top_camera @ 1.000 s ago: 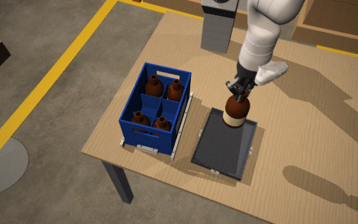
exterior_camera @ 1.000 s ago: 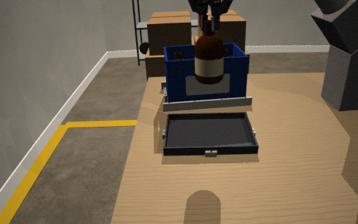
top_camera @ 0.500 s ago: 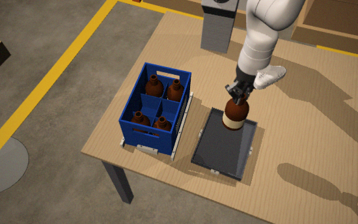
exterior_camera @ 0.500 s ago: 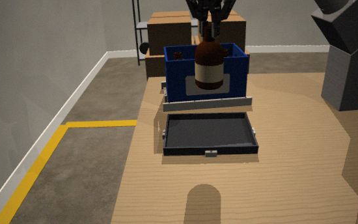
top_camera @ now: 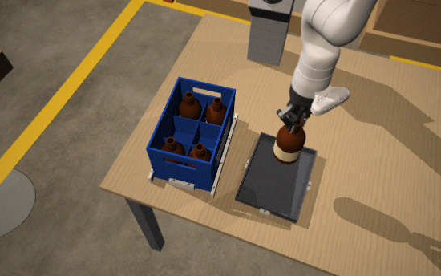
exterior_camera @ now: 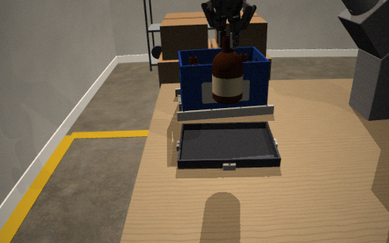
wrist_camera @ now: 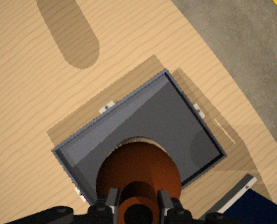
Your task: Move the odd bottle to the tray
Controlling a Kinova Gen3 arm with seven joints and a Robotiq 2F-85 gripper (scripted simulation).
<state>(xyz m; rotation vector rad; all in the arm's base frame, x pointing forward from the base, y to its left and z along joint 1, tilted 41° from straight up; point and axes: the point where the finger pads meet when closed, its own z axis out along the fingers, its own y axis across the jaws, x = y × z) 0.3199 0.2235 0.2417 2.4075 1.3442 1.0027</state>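
My hand is 280 mm above the dark grey tray. From my hand the other things lie so: blue crate (280 mm to the right, 210 mm below, 50 mm ahead).
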